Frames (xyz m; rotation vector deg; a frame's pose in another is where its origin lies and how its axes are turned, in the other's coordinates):
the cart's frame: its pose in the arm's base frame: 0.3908 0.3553 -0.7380 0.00 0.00 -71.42
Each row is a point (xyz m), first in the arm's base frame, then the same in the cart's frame.
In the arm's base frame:
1: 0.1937 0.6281 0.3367
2: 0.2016 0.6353 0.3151
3: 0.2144 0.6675 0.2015
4: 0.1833 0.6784 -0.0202
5: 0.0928 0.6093 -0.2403
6: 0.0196 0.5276 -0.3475
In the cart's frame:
1: -0.3214 -0.0999 1.0747
2: -0.3257 -0.0901 1.0531
3: -0.3521 -0.0677 0.9395
4: -0.3724 -0.0937 0.7178
5: -0.3357 -0.2015 0.4977
6: -0.2816 -0.2970 0.3905

